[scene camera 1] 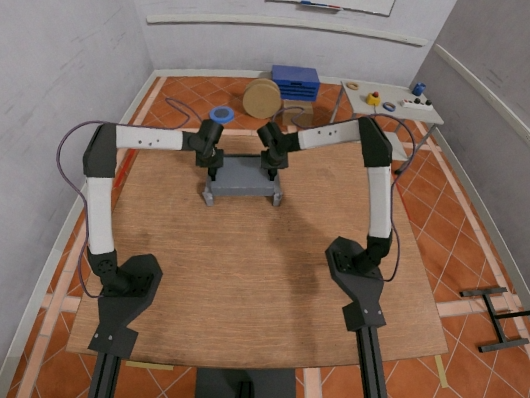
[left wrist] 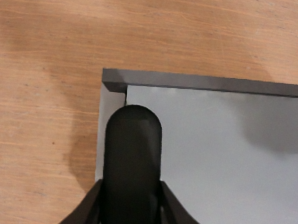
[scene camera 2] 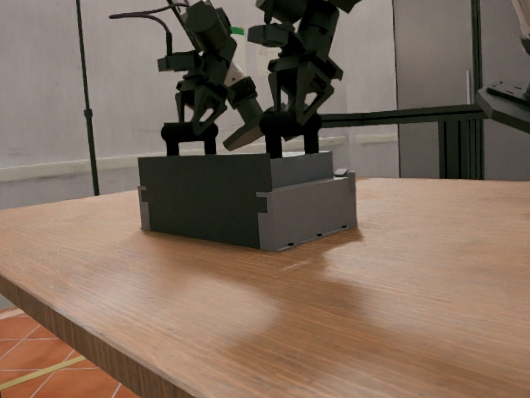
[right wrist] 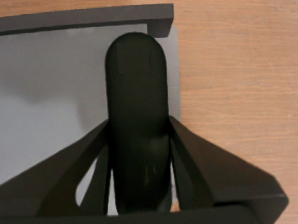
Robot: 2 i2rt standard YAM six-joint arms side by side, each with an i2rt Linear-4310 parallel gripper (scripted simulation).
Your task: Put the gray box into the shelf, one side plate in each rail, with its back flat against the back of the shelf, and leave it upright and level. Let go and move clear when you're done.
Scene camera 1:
gray box: 240,176
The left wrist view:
gray box: 220,150
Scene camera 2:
my left gripper: 288,125
my right gripper: 188,135
gray box: 292,168
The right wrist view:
my right gripper: 139,125
gray box: 60,91
